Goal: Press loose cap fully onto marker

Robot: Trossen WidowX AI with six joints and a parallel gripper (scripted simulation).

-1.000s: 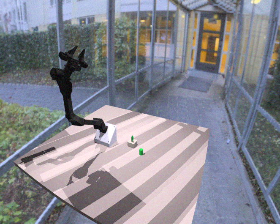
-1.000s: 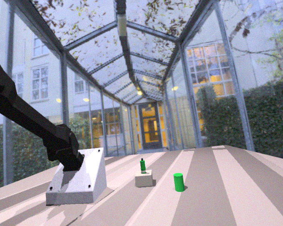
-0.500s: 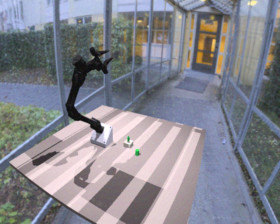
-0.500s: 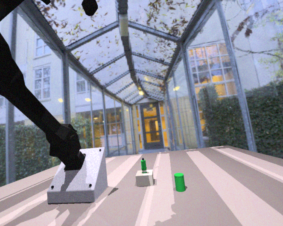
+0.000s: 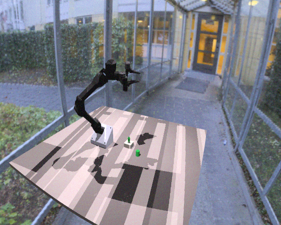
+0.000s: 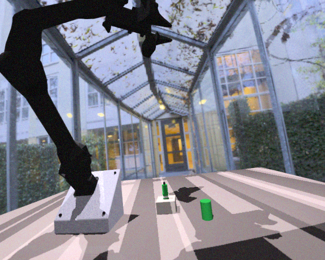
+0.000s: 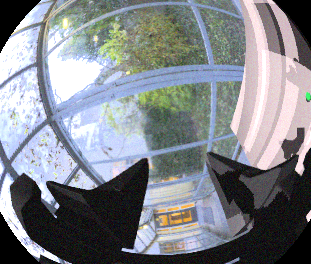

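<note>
Right now the green cap is 3 cm ahead of my gripper tip, 4 cm to the right of it and 57 cm below it. From my gripper tip the other things lie so: holder block 9 cm behind, 4 cm to the left, 57 cm below.
</note>
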